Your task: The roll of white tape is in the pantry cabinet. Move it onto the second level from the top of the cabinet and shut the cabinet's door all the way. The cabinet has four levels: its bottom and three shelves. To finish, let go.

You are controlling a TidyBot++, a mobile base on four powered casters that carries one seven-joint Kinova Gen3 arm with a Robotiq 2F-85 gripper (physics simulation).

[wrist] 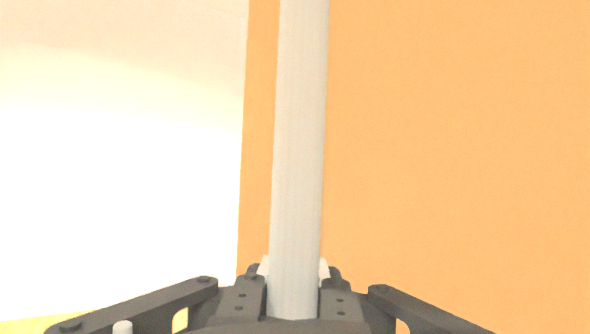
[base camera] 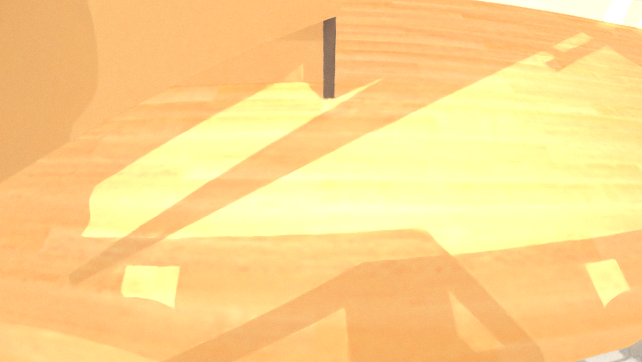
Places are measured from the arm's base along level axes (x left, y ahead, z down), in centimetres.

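Where they show: gripper, fingertip midpoint: (wrist: pixel 293 273).
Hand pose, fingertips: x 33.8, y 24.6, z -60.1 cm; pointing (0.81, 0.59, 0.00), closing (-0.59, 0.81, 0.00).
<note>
Things, the pixels of their top centre, and the offset from my fingertips. "*": a spot on its surface instead. Level surfaces: height alone.
- long pale grey upright bar, surface spot: (wrist: pixel 300 150) * dx -4.0, dy -2.8, dz -6.6 cm
- cabinet's door, surface spot: (wrist: pixel 450 150) * dx -5.8, dy +5.4, dz -7.2 cm
- dark upright leg, surface spot: (base camera: pixel 329 57) * dx -38.1, dy +36.4, dz +92.2 cm
- wooden floor, its level: dz +99.7 cm
My gripper (wrist: pixel 293 273) is shut on the door handle, a long pale grey upright bar (wrist: pixel 300 150) that runs up through the wrist view. The bar stands in front of a flat orange panel, the cabinet's door (wrist: pixel 450 150), whose straight left edge shows a little to the left of the handle. In the base camera view a large orange panel of the cabinet (base camera: pixel 190 30) fills the upper left; whether it is the door or the body I cannot tell. The roll of white tape and the shelves do not show in either view.
A dark upright leg (base camera: pixel 329 57) reaches down to the wooden floor (base camera: pixel 450 200) at the panel's right corner in the base camera view. Bright sunlit patches and long shadows cross the floor. A bright white wall (wrist: pixel 100 200) shows left of the door in the wrist view.
</note>
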